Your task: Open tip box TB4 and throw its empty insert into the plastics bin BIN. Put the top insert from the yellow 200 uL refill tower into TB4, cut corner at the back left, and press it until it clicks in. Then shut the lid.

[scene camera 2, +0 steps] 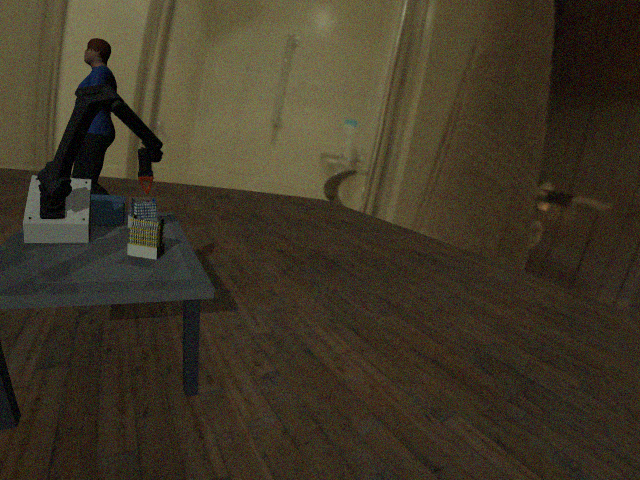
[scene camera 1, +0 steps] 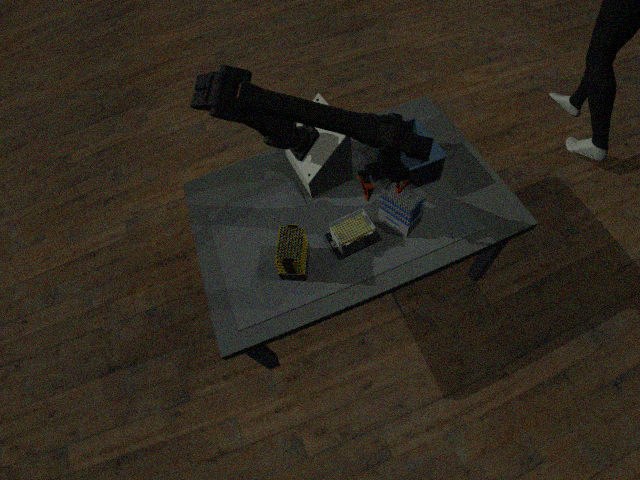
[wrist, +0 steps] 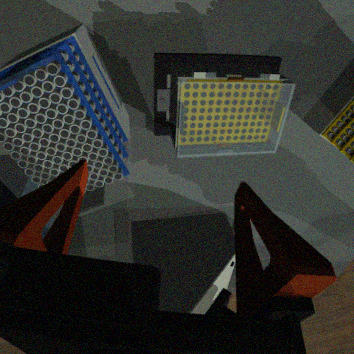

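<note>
Tip box TB4 (scene camera 1: 353, 230) (wrist: 230, 114), with a dark base and clear lid, stands mid-table. A yellow, perforated insert shows through the lid, which appears closed. In scene camera 2 it is mostly hidden behind the yellow refill tower (scene camera 1: 292, 250) (scene camera 2: 144, 232) (wrist: 345, 131), which stands apart from it and shows partly at the wrist view's right edge. The blue bin (scene camera 1: 426, 171) (scene camera 2: 108, 210) stands behind the blue-banded tower, partly covered by the arm in scene camera 1. My gripper (scene camera 1: 383, 195) (scene camera 2: 147, 191) (wrist: 163, 177) is open and empty, raised near the blue-banded tower.
The blue-banded tower (scene camera 1: 400, 209) (scene camera 2: 144, 207) (wrist: 55, 120) stands beside TB4, its top partly under one finger in the wrist view. The white arm mount (scene camera 1: 330, 165) (scene camera 2: 56, 230) stands on the table (scene camera 1: 336, 297) (scene camera 2: 103, 289). A person (scene camera 1: 599, 103) (scene camera 2: 100, 118) is beyond the table.
</note>
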